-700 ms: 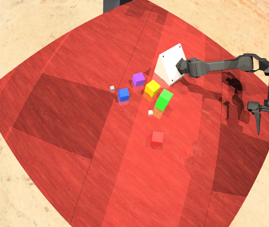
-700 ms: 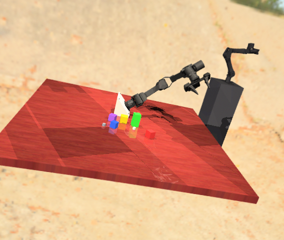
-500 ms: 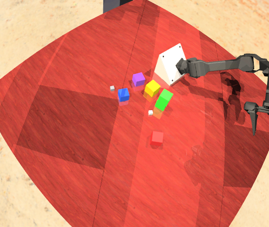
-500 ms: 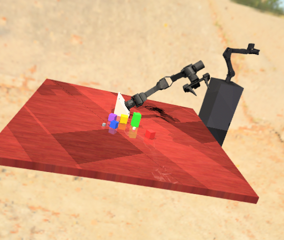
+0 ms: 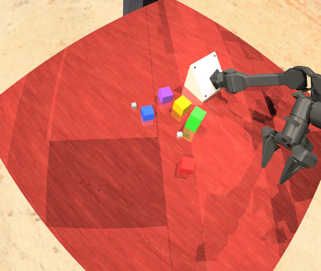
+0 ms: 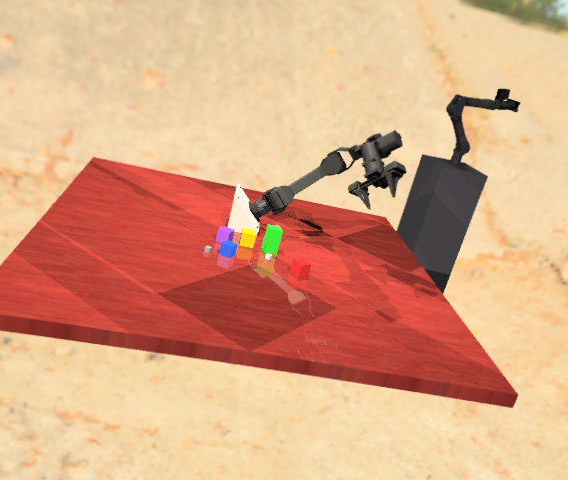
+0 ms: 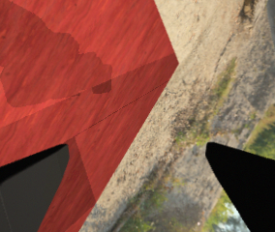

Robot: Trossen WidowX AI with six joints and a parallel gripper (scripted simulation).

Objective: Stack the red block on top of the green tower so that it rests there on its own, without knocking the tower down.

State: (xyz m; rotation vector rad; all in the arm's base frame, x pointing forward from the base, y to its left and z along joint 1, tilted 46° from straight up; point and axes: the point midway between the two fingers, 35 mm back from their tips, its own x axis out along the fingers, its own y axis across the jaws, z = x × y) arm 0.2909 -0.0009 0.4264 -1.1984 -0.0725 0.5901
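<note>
Right now the red block is 1 cm ahead of my gripper tip, 20 cm to the right of it and 25 cm below it. From my gripper tip the other things lie so: purple cube (17 cm behind, 42 cm to the right, 25 cm below); then yellow cube (17 cm behind, 35 cm to the right, 25 cm below); then blue cube (7 cm behind, 42 cm to the right, 25 cm below).
</note>
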